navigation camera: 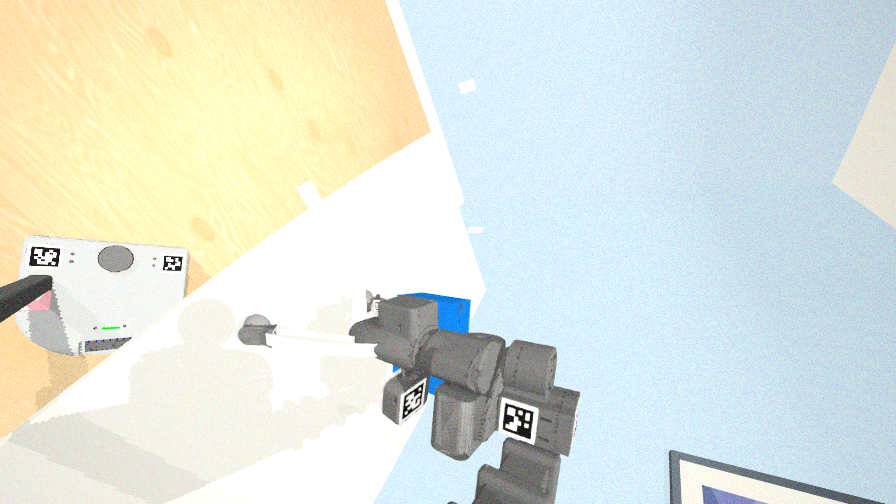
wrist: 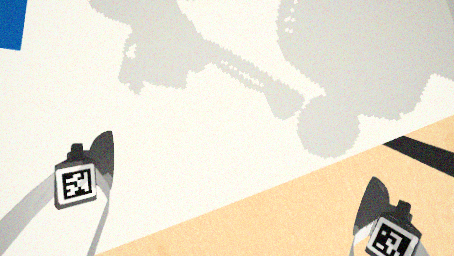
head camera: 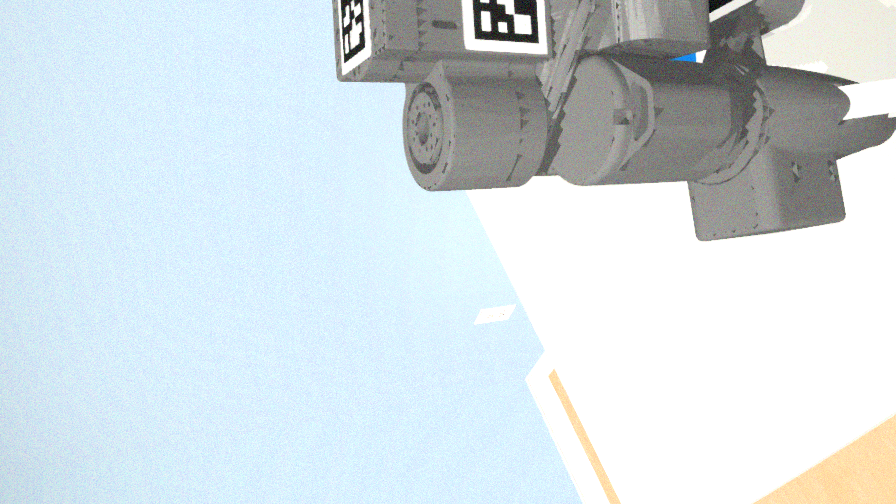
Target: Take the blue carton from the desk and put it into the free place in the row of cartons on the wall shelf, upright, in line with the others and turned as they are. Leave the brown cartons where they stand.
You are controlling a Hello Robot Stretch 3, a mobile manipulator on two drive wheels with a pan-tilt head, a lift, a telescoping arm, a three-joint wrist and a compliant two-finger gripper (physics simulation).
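The blue carton stands on the white desk. In the navigation view it is partly hidden behind my wrist; in the wrist view a corner of it shows at the upper left, outside the fingers. In the head view a small blue patch shows behind the wrist. My gripper is open and empty, above the desk's edge, with its fingers wide apart and to the side of the carton. The wall shelf and the brown cartons do not show in these views.
My base stands on the wooden floor beside the desk. My dark mast shows at the right of the wrist view. A framed picture hangs on the blue wall.
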